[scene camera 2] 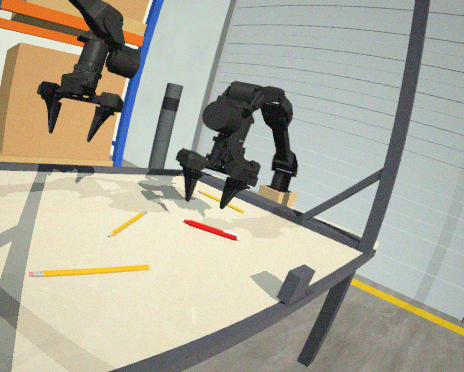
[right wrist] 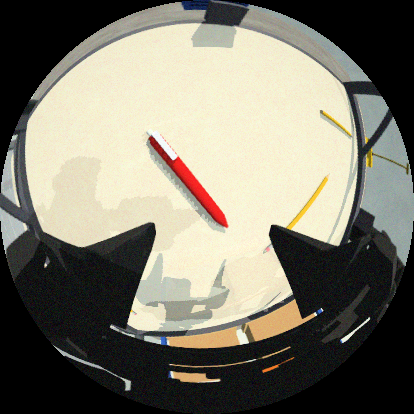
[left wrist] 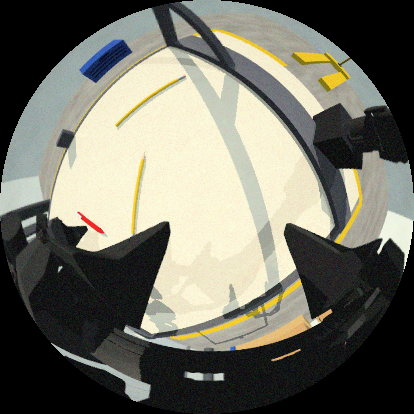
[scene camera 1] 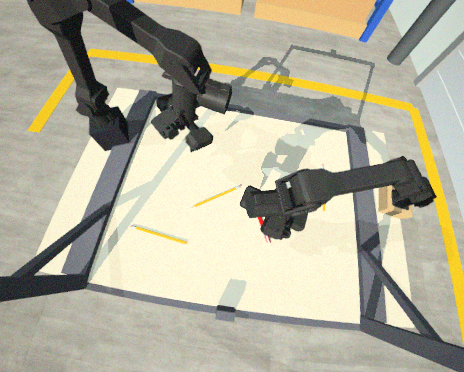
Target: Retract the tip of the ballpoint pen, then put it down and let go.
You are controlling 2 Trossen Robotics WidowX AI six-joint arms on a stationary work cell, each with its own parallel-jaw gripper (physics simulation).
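Frame: origin at the left arm's base, x back, y left, z down, level; millimetres.
Seen in the pictures: left gripper, between the fingertips: [scene camera 2: 68, 137] [left wrist: 230, 228] [scene camera 1: 183, 140]; right gripper, between the fingertips: [scene camera 2: 204, 205] [right wrist: 214, 230] [left wrist: 82, 233]; left arm's base, origin of its link: [left wrist: 353, 134] [scene camera 1: 103, 119]; right arm's base, origin of its link: [scene camera 2: 279, 189] [scene camera 1: 399, 199].
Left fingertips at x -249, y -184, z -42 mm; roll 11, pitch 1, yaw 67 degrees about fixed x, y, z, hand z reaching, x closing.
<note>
Pixels of each thing's top centre, then the offset from my left fingertips to it. Level surfaces: height alone.
- red ballpoint pen, centre of its top: [right wrist: 192, 185] [scene camera 2: 211, 225] [left wrist: 86, 222] [scene camera 1: 262, 224] dx -186, dy -281, dz +132 mm
- cream table top, height of its surface: dz +148 mm
- yellow pencil, centre of its top: [right wrist: 307, 209] [scene camera 2: 128, 220] [left wrist: 133, 198] [scene camera 1: 215, 196] dx -63, dy -147, dz +139 mm
- dark block, centre of its top: [scene camera 2: 301, 269] [scene camera 1: 225, 315] [left wrist: 58, 137] dx +0, dy -491, dz +91 mm
A red ballpoint pen [scene camera 1: 260, 221] [scene camera 2: 210, 230] [left wrist: 91, 223] [right wrist: 192, 185] lies flat on the cream table top [scene camera 2: 150, 315]. In the right wrist view its white clip and a white button show at the upper left end, and its pointed end lies toward the fingers; whether the writing tip sticks out is too small to tell. My right gripper [scene camera 2: 205, 204] [right wrist: 214, 230] is open and empty, above the table beside the pen, touching nothing. My left gripper [scene camera 2: 70, 136] [left wrist: 230, 228] is open and empty, high above the table and far from the pen.
One yellow pencil [scene camera 1: 217, 196] [scene camera 2: 127, 224] [left wrist: 137, 195] [right wrist: 307, 202] lies near the pen. Another [scene camera 1: 160, 235] [scene camera 2: 95, 271] [left wrist: 150, 100] lies farther off, and a third [scene camera 1: 324, 205] [scene camera 2: 235, 208] lies beyond the right gripper. A dark block [scene camera 1: 225, 313] [scene camera 2: 296, 285] stands on the table's edge.
</note>
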